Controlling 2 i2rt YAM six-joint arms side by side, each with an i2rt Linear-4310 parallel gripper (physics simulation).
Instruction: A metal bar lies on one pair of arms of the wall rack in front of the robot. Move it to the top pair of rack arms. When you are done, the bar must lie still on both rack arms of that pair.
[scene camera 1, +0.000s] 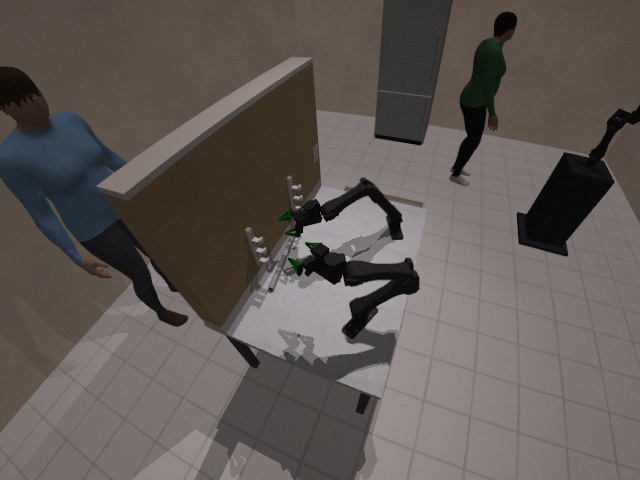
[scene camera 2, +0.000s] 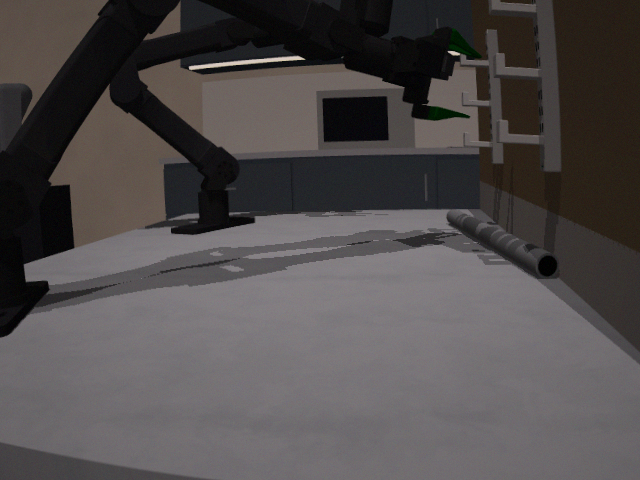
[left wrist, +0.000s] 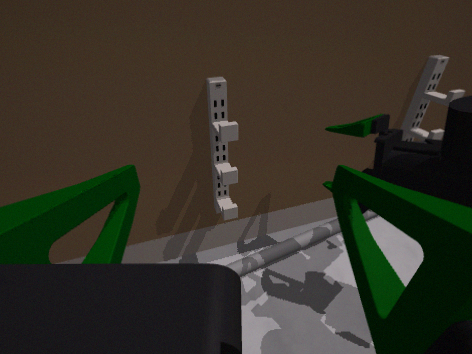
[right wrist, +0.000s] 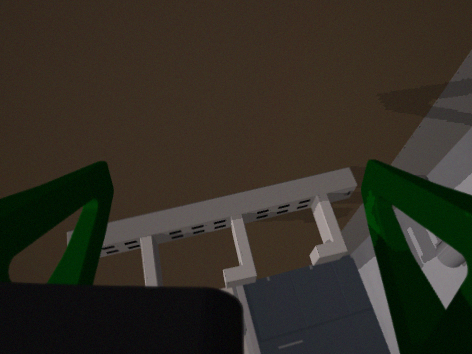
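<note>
The grey metal bar (scene camera 1: 279, 272) (scene camera 2: 498, 238) (left wrist: 285, 250) lies on the table beside the wall, below the rack. The rack's two white uprights (scene camera 1: 253, 245) (scene camera 2: 547, 87) (left wrist: 217, 90) (right wrist: 225, 205) each have three hooked arms; the top arm (scene camera 1: 256, 239) (left wrist: 229, 131) of one upright carries no bar. My right gripper (scene camera 1: 281, 226) (scene camera 2: 475, 86) (left wrist: 325, 156) (right wrist: 237, 175) is open and empty, above the bar and in front of the wall between the uprights. My left gripper (scene camera 1: 297, 251) (left wrist: 235, 176) is open and empty, off the wall, facing the nearer upright; it is hidden in scene camera 2.
The brown wall panel (scene camera 1: 222, 206) stands along the table's (scene camera 1: 310, 315) (scene camera 2: 310, 361) back edge. The two grippers are close together, with the right one at the right of the left wrist view. A person in blue (scene camera 1: 67, 170) stands behind the panel.
</note>
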